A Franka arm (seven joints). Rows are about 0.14 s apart.
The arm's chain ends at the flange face. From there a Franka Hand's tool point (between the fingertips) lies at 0.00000 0.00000 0.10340 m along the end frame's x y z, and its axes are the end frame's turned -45 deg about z.
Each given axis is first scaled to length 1.
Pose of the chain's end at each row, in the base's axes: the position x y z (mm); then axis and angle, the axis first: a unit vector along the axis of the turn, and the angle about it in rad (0 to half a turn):
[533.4 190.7 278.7 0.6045 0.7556 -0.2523 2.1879]
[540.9 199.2 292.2 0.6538 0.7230 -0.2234 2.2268]
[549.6 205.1 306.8 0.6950 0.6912 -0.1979 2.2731]
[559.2 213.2 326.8 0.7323 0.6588 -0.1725 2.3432]
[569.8 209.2 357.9 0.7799 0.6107 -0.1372 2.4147]
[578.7 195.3 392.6 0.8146 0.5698 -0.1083 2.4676]
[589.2 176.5 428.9 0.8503 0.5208 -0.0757 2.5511]
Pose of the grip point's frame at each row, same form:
[572.2 108.6 229.3 0.2543 0.8775 -0.4067 2.4515]
[575.8 118.7 237.4 0.3113 0.8730 -0.3754 2.4662]
[580.7 127.0 246.7 0.3616 0.8662 -0.3450 2.4901]
[585.8 139.0 259.9 0.4097 0.8580 -0.3097 2.5358]
[592.4 140.5 284.0 0.4739 0.8397 -0.2651 2.5753]
[599.2 131.4 314.0 0.5234 0.8207 -0.2292 2.6023]
[607.0 120.1 344.1 0.5780 0.7951 -0.1837 2.6546]

